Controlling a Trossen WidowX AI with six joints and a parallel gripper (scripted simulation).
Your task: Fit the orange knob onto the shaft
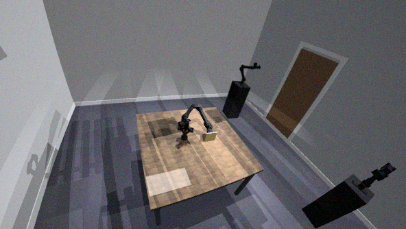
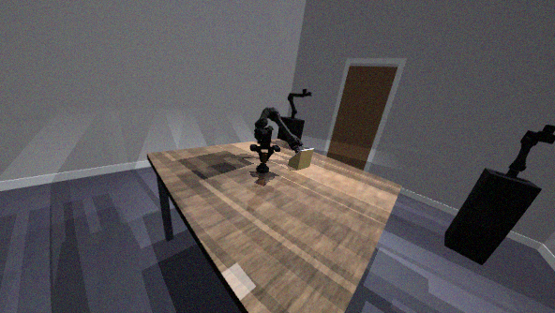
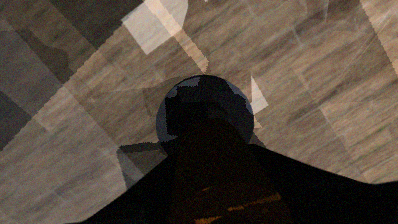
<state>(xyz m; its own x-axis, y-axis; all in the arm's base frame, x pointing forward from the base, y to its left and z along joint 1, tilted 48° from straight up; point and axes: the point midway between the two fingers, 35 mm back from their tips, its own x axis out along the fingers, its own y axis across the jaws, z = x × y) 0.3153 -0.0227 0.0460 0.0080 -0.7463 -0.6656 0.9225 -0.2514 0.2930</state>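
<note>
Now: gripper tip 40 mm above the round pedestal. Round my gripper tip: orange knob: 20 mm above.
</note>
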